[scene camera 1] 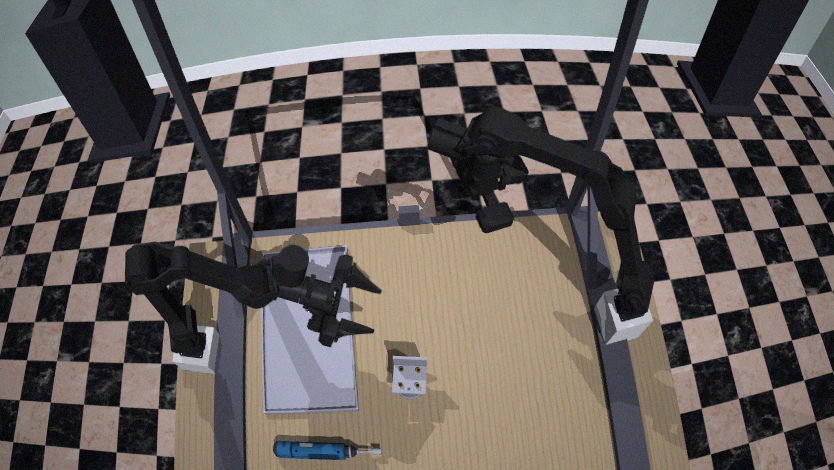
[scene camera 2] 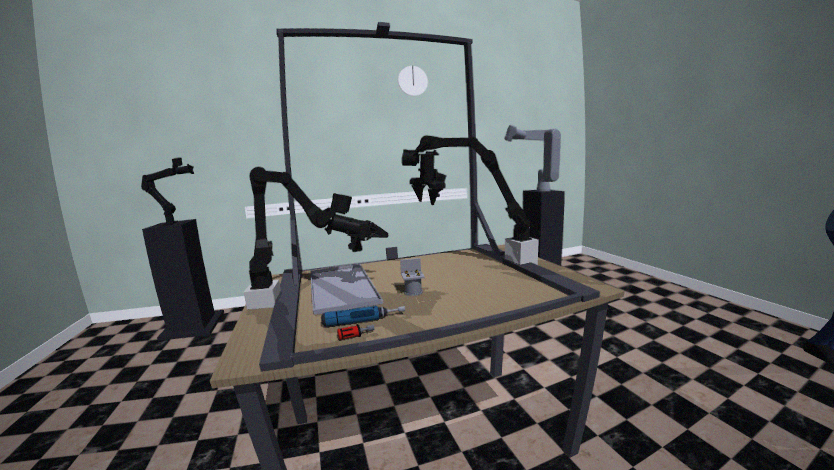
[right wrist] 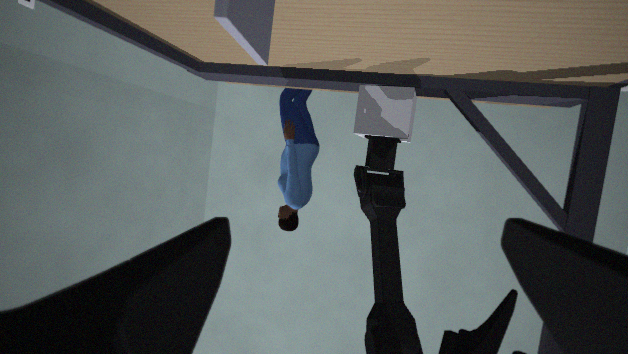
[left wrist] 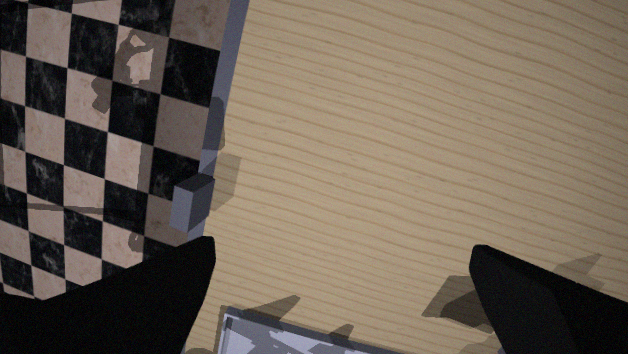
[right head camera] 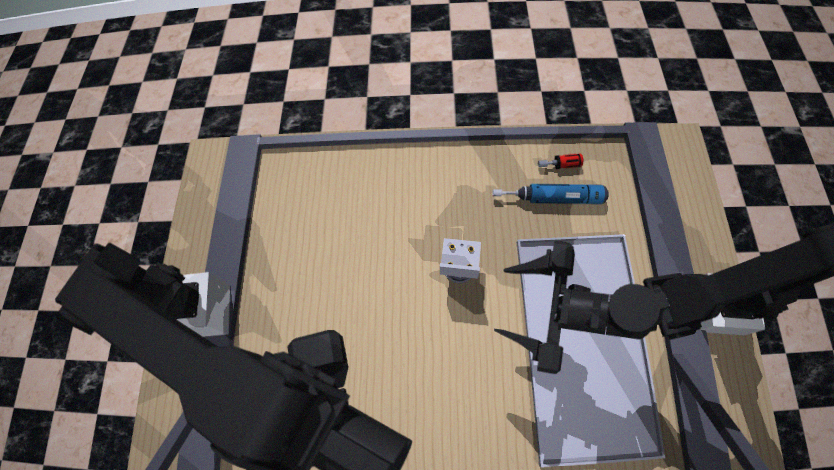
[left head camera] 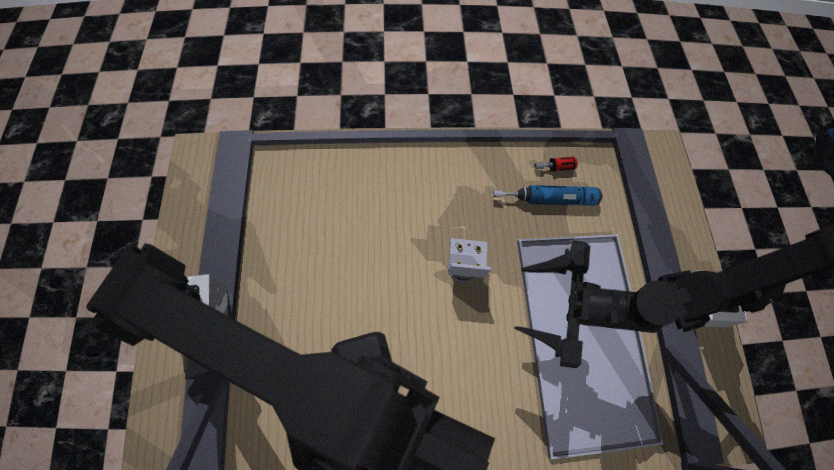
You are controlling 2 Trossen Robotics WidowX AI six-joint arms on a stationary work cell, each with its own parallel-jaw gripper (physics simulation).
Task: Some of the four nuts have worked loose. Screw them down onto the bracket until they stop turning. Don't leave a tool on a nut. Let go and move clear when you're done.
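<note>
The grey bracket stands upright on a round base near the table's middle. Four small brass-coloured nuts show on its plate in scene camera 1, two of them a nut and a nut; their seating is too small to tell. A blue power driver and a red nut driver lie on the table. My right gripper is open and empty above the tray's edge, beside the bracket. My left gripper is open and empty, high up.
A shallow grey tray lies beside the bracket under my right arm. Dark rails border the table, with upright posts near both arms. A person stands beyond the table in the right wrist view.
</note>
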